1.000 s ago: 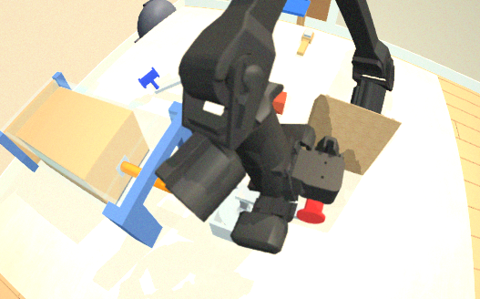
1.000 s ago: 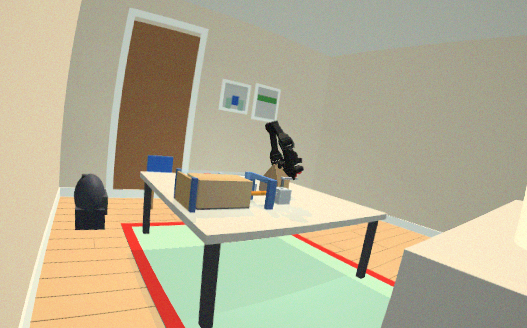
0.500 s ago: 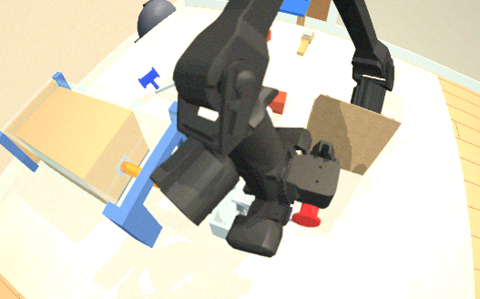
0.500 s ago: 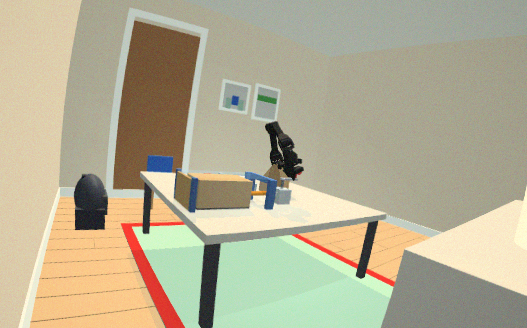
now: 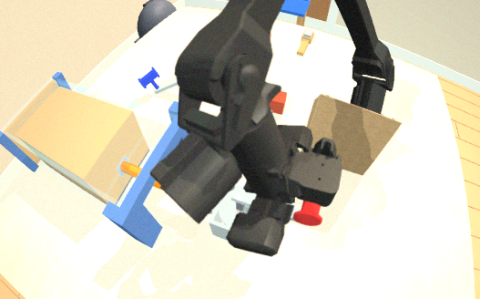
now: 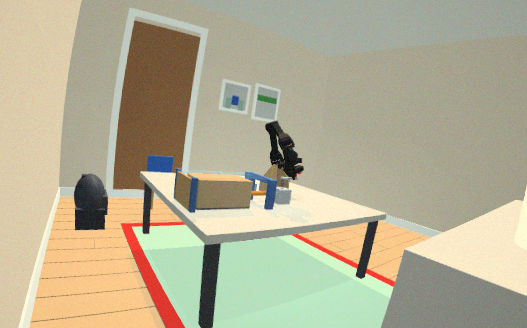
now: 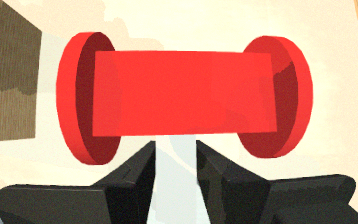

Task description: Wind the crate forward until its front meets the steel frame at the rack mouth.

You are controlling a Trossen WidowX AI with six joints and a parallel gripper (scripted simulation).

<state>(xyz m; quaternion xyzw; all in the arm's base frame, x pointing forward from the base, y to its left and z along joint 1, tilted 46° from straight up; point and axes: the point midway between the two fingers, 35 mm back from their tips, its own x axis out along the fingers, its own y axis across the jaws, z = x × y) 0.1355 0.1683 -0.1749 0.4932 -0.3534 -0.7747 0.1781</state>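
The red spool-shaped grip is 5 cm above my gripper tip and 2 cm behind it. Round my gripper tip: grey winch (11 cm below, 6 cm ahead, 1 cm to the right); then winch handle (2 cm ahead, 2 cm above); then blue steel frame (24 cm ahead, 4 cm below, 2 cm to the right).
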